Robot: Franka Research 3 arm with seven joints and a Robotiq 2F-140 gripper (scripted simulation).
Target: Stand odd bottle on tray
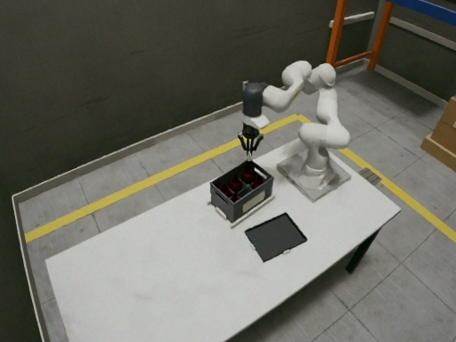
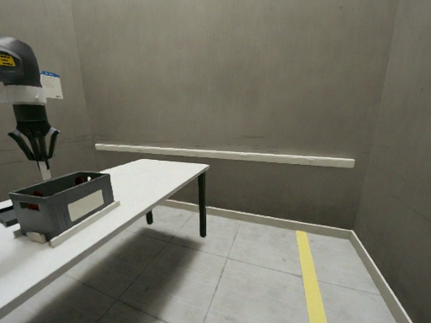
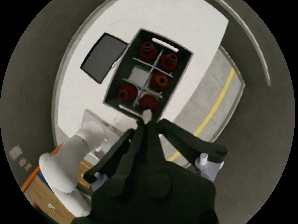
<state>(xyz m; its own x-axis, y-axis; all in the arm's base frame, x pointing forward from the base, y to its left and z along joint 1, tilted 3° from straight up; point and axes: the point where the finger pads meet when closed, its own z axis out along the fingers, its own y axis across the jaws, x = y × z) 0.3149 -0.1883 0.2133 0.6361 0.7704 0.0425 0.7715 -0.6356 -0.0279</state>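
Now: the dark grey crate 17 cm below my hand, 8 cm ahead of it and 6 cm to the left of it. Also, from my hand: flat black tray: 34 cm to the left, 24 cm below, 8 cm ahead.
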